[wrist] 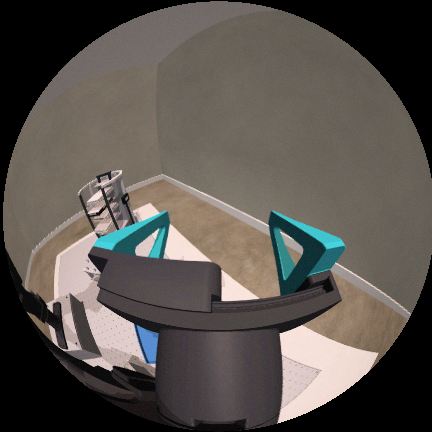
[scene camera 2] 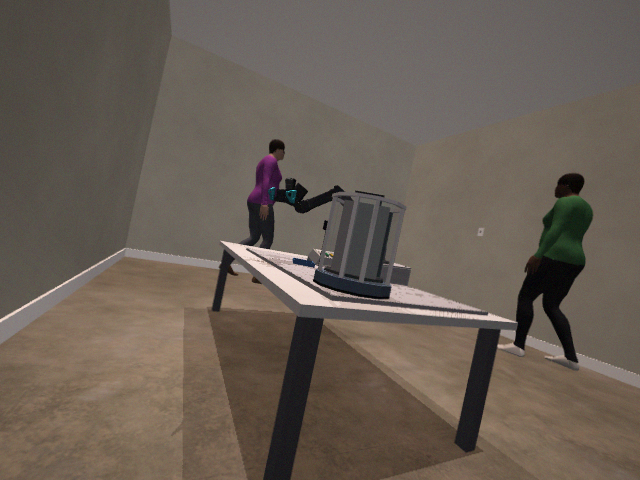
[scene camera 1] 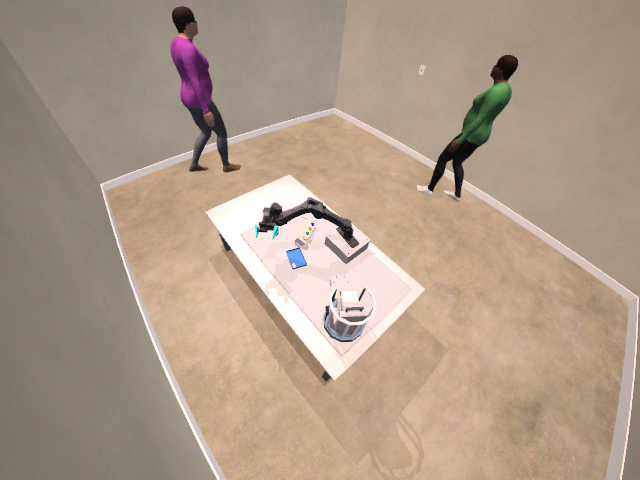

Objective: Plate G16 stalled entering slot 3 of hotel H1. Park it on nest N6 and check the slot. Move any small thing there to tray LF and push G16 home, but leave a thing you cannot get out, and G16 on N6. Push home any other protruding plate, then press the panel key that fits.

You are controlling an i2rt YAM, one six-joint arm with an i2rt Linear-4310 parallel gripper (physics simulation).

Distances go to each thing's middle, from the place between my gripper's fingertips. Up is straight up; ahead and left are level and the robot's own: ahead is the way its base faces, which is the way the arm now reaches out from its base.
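I can see the round plate rack [scene camera 2: 362, 232], and it sits 21 cm behind my hand. The rack is also 56 cm to the left of my hand, and 17 cm below it.
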